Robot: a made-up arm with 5 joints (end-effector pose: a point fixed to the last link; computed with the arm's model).
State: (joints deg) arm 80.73 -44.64 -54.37 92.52 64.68
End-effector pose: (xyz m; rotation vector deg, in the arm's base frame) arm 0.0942 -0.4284 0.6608 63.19 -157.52 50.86
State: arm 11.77 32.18 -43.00 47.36 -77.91
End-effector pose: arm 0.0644 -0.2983 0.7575 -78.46 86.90 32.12
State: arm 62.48 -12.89 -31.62 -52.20 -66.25
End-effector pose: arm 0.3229 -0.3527 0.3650 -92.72 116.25 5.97
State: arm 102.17 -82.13 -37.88 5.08 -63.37
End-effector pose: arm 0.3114 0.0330 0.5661 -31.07 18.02 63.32
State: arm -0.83 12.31 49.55 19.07 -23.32
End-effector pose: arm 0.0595 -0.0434 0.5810 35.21 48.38 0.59
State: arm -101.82 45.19 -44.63 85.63 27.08
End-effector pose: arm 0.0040 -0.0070 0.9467 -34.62 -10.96 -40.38
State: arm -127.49 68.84 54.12 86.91 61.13
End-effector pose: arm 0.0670 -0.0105 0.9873 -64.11 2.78 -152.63
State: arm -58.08 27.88 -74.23 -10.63 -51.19
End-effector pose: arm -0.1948 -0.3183 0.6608 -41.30 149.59 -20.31
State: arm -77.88 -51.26 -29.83 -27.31 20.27
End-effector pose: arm -0.1206 -0.2928 0.4332 -20.05 26.45 -96.54
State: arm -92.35 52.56 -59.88 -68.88 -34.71
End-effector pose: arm -0.4735 0.0148 0.7066 -29.20 -156.59 -8.86
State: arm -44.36 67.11 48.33 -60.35 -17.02
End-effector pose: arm -0.1283 0.3401 0.6898 98.16 135.97 21.99
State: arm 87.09 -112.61 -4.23 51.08 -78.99
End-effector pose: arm 0.1624 -0.0311 0.5949 35.70 -17.32 57.12
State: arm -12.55 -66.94 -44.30 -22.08 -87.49
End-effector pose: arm 0.1026 -0.3864 0.4908 17.14 96.22 -41.31
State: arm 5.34 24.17 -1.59 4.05 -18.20
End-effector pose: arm -0.0028 -0.2285 0.5045 -22.93 74.15 21.36
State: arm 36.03 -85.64 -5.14 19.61 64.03
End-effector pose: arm 0.2341 -0.1537 0.6907 20.69 -111.95 -24.55
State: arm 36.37 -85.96 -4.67 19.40 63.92
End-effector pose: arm 0.2356 -0.1518 0.6915 21.63 -111.70 -24.56
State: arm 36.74 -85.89 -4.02 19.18 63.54
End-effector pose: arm 0.2373 -0.1493 0.6918 22.67 -110.91 -24.16
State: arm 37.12 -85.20 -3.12 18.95 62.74
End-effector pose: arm 0.2392 -0.1458 0.6915 23.76 -109.28 -23.11
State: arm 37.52 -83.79 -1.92 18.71 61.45
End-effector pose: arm 0.2412 -0.1411 0.6902 24.92 -106.65 -21.34
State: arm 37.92 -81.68 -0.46 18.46 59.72
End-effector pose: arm 0.2430 -0.1354 0.6878 26.02 -103.09 -18.90
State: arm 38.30 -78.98 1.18 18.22 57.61
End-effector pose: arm 0.2444 -0.1288 0.6843 26.97 -98.74 -15.94
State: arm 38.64 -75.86 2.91 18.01 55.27
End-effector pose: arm 0.2451 -0.1220 0.6797 27.69 -93.86 -12.70
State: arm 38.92 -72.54 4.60 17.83 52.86
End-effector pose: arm 0.2449 -0.1153 0.6743 28.12 -88.78 -9.42
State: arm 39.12 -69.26 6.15 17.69 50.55
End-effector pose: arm 0.2439 -0.1095 0.6685 28.25 -83.85 -6.36
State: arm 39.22 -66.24 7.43 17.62 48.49
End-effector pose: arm 0.2423 -0.1049 0.6629 28.10 -79.43 -3.71
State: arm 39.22 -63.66 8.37 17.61 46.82
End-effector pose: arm 0.2403 -0.1019 0.6579 27.73 -75.82 -1.61
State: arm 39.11 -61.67 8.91 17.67 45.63
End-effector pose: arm 0.2384 -0.1006 0.6541 27.19 -73.23 -0.16
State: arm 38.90 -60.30 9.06 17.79 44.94
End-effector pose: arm 0.2368 -0.1009 0.6514 26.54 -71.71 0.66
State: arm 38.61 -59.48 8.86 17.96 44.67
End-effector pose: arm 0.2356 -0.1024 0.6500 25.79 -71.12 0.96
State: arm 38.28 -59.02 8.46 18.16 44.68
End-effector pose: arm 0.2346 -0.1047 0.6492 25.02 -71.14 0.93
